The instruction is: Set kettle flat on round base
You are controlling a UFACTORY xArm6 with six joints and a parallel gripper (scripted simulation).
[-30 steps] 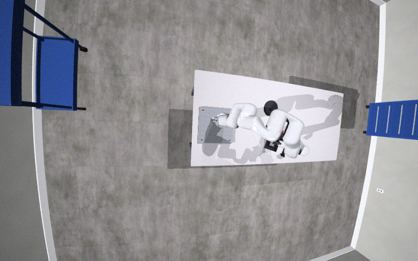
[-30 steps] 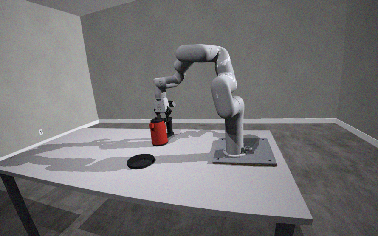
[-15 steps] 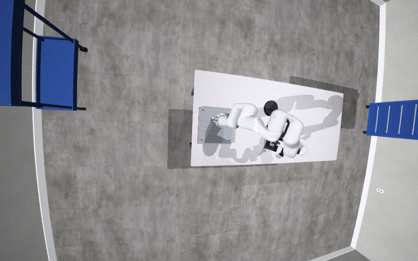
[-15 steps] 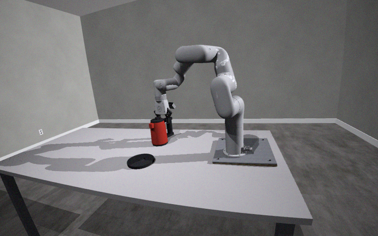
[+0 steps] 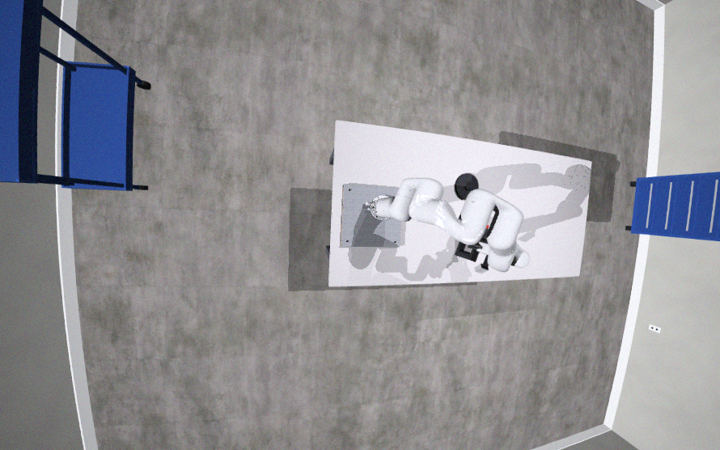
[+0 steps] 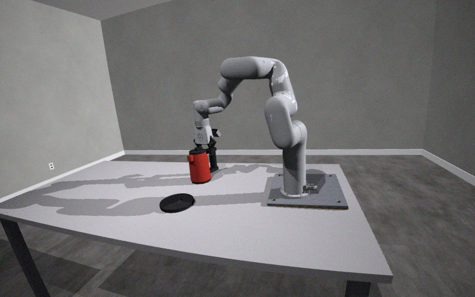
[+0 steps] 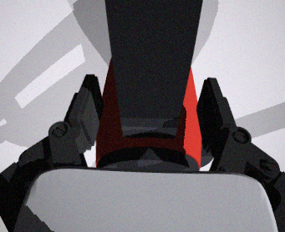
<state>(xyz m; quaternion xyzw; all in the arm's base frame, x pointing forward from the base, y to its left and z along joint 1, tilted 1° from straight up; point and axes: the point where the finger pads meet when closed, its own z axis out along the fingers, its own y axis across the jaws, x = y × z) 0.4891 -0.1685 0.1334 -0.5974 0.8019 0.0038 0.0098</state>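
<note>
Right now my hand is 50 mm above the red kettle, 30 mm to the right of it and 10 mm short of it. From my hand the other things lie so: black round base (330 mm to the left, 130 mm below, 10 mm ahead).
</note>
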